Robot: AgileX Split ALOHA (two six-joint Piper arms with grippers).
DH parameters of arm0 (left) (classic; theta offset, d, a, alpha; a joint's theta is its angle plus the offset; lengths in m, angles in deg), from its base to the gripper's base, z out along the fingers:
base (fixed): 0 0 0 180
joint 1: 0 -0.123 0 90
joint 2: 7.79 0 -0.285 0
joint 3: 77.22 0 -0.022 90
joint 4: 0 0.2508 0 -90
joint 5: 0 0 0.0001 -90
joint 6: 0 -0.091 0 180
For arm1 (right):
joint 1: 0 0.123 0 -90
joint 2: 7.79 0 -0.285 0
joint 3: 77.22 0 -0.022 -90
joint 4: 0 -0.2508 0 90
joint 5: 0 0 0.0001 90
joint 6: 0 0.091 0 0
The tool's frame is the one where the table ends.
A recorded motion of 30 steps. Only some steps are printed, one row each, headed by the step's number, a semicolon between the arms.
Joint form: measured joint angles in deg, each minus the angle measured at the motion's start. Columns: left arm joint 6, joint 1, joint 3, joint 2, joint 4, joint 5; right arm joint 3, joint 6, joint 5, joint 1, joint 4, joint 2.
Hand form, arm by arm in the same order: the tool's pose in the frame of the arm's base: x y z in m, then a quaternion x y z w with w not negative. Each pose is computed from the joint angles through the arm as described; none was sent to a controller.
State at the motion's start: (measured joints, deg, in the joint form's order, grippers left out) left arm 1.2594 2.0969 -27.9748 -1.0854 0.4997 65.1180; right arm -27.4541 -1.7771 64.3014 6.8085 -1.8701 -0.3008
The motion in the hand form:
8: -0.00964 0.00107 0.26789 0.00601 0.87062 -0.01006 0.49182; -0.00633 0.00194 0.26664 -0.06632 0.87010 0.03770 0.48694
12: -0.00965 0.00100 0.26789 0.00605 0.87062 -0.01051 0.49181; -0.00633 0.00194 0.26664 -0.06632 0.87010 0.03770 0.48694
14: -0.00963 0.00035 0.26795 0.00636 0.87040 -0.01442 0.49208; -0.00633 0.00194 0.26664 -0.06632 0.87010 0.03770 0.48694
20: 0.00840 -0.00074 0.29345 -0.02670 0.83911 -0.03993 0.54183; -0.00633 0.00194 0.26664 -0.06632 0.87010 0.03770 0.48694
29: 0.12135 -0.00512 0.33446 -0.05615 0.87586 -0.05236 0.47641; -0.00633 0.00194 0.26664 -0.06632 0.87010 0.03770 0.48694
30: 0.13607 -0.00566 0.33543 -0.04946 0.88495 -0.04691 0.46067; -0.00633 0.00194 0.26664 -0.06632 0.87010 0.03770 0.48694
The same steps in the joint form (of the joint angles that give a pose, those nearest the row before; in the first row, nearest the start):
8: 0.00 0.00 0.00 0.00 0.00 0.00; 0.00 0.00 0.00 0.00 0.00 0.00
12: 0.00 0.00 0.00 0.00 -0.05 0.00; 0.00 0.00 0.00 0.00 0.00 0.00
14: 0.00 0.00 0.00 0.00 -0.50 -0.05; 0.00 0.00 0.00 0.00 0.00 0.00
20: 4.47 0.00 -2.32 5.51 -0.83 -10.07; 0.00 0.00 0.00 0.00 0.00 0.00
29: 7.91 0.00 -12.91 38.70 -1.15 -24.14; 0.00 0.00 0.00 0.00 0.00 0.00
30: 6.97 0.00 -14.64 42.67 -1.15 -24.27; 0.00 0.00 0.00 0.00 0.00 0.00

